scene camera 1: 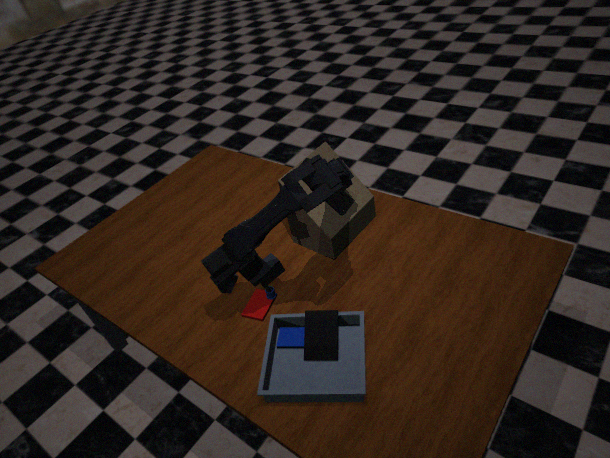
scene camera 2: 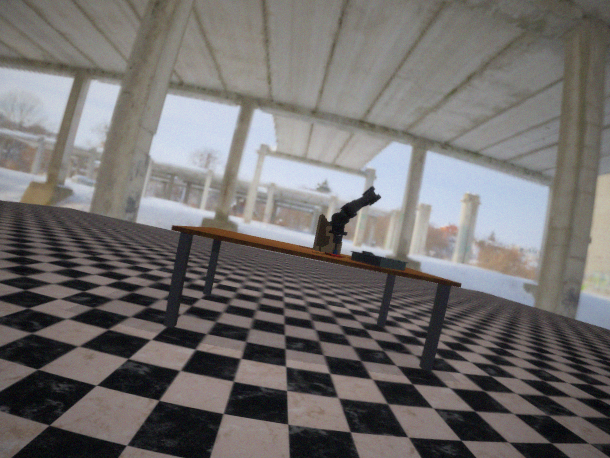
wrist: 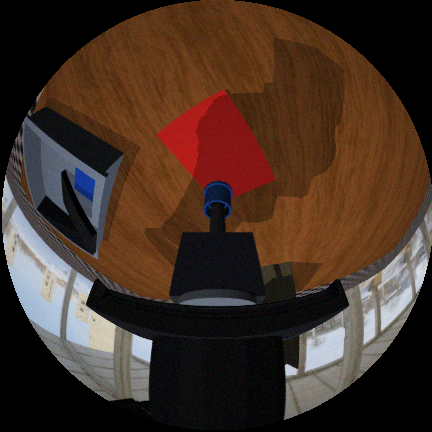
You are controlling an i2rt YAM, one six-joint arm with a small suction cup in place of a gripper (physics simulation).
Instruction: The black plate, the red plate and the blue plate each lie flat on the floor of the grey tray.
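Places are measured from the arm's base along level axes (x ahead, y left, z up), in metres.
Pixels of known places: hand at its tool point: (scene camera 1: 273, 296) (wrist: 217, 190); arm's base at its link origin: (scene camera 2: 329, 227).
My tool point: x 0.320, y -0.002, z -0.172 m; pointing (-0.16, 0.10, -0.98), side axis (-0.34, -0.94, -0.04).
Note:
For each thing: its top centre in the pictures, then the offset to it from my tool point. Level surfaces: height alone.
- red plate at its top centre: (wrist: 219, 154) (scene camera 1: 259, 303) dx +0.043, dy -0.018, dz +0.008 m
- grey tray at its top centre: (wrist: 49, 200) (scene camera 1: 313, 350) (scene camera 2: 379, 256) dx +0.119, dy +0.228, dz +0.048 m
- blue plate at its top centre: (wrist: 88, 177) (scene camera 1: 294, 336) dx +0.090, dy +0.141, dz +0.011 m
- wooden table at its surface level: dz -0.002 m
The red plate (scene camera 1: 256, 305) (wrist: 219, 144) lies low on the wooden table, left of the grey tray (scene camera 1: 315, 382) (wrist: 38, 157) and outside it. My suction cup (scene camera 1: 270, 293) (wrist: 217, 193) sits on the plate's edge nearest the arm and holds it there. The blue plate (scene camera 1: 290, 337) (wrist: 84, 183) lies flat on the tray floor in the back left corner. The black plate (scene camera 1: 320, 334) (wrist: 76, 205) is in the tray too, but tilted. Its far end rests on the tray's back wall and it partly covers the blue plate.
The arm's tan base block (scene camera 1: 339, 222) stands behind the plate and tray on the wooden table (scene camera 1: 443, 295) (scene camera 2: 256, 240). The tray also shows in scene camera 2 (scene camera 2: 379, 259) at the table's right. A checkered floor surrounds the table.

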